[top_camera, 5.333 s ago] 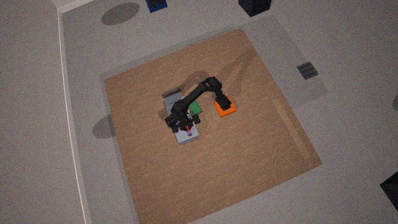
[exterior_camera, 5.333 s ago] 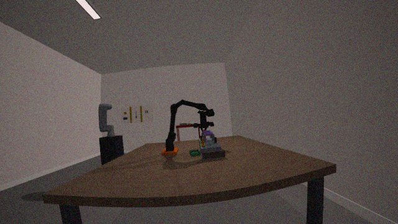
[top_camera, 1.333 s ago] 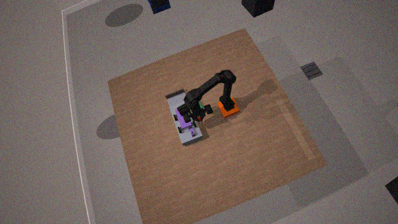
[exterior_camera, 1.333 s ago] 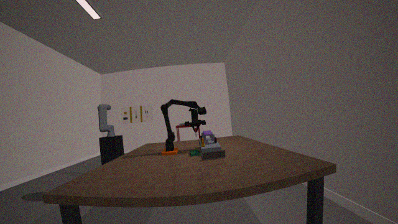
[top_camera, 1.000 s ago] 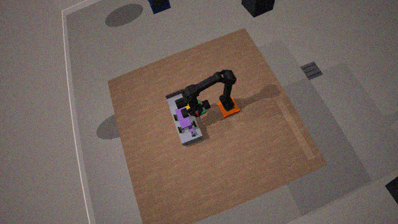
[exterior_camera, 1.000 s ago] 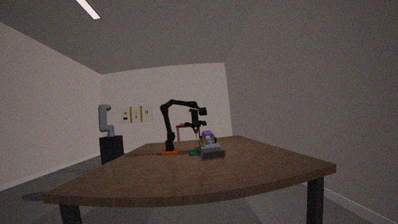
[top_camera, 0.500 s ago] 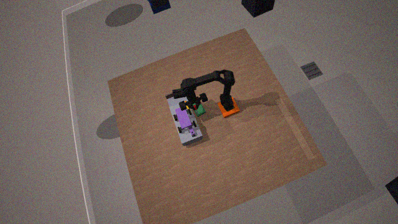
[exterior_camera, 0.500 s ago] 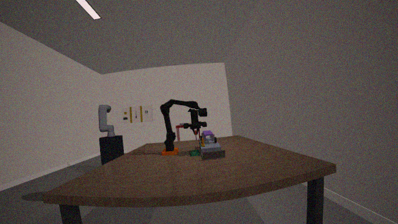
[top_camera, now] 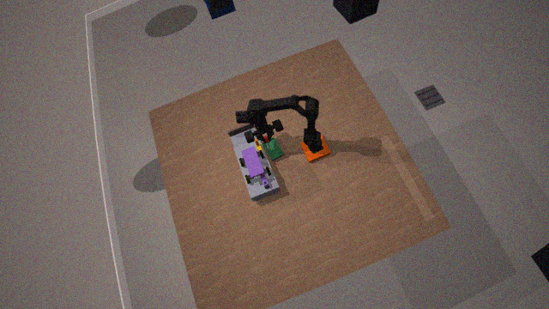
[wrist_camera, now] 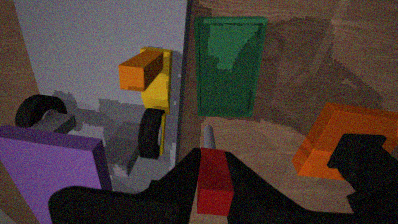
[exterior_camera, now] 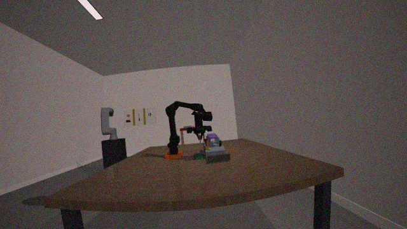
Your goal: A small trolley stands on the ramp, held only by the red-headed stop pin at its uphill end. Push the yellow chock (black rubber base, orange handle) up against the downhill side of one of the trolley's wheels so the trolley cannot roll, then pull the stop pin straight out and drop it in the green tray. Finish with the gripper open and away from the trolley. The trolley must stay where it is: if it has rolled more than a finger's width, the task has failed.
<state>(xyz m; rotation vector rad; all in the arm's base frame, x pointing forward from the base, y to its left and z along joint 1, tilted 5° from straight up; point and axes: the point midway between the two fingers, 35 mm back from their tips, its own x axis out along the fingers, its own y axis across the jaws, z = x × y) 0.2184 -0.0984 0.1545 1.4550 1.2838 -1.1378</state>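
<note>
Right now my gripper tip is 5 cm short of the yellow chock, 2 cm to the left of it and 6 cm above it. The rest, counted from my gripper tip: red-headed stop pin right at my gripper tip; purple trolley 11 cm ahead, 7 cm to the left, 3 cm below.
</note>
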